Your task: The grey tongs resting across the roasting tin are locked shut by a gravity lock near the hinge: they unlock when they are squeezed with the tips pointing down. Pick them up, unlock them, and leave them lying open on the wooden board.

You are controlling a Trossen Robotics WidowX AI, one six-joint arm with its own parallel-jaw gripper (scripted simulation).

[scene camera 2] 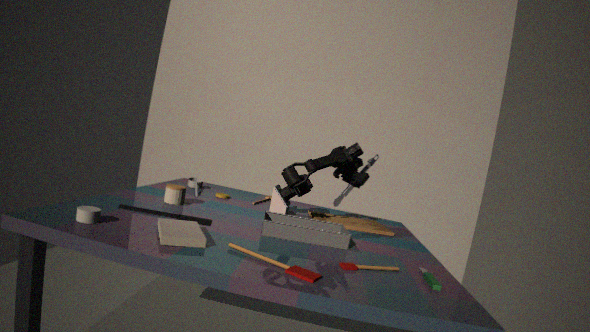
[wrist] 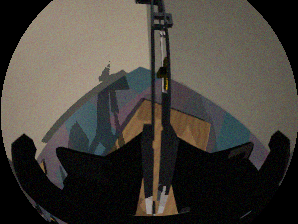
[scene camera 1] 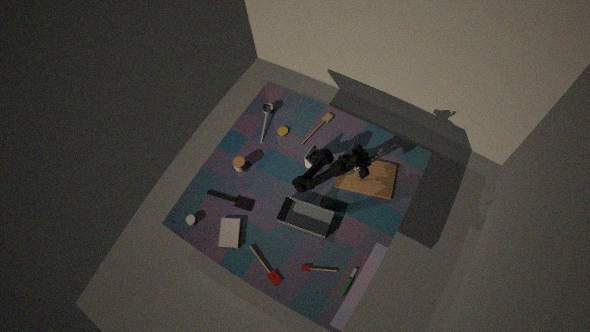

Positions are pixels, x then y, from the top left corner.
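I see a grey roasting tin [scene camera 2: 275,225] at 126 cm from the lens. There is a wooden board [scene camera 2: 366,225] too, and that board is 176 cm from the lens. The tin and the board are 61 cm apart, spot to spot.
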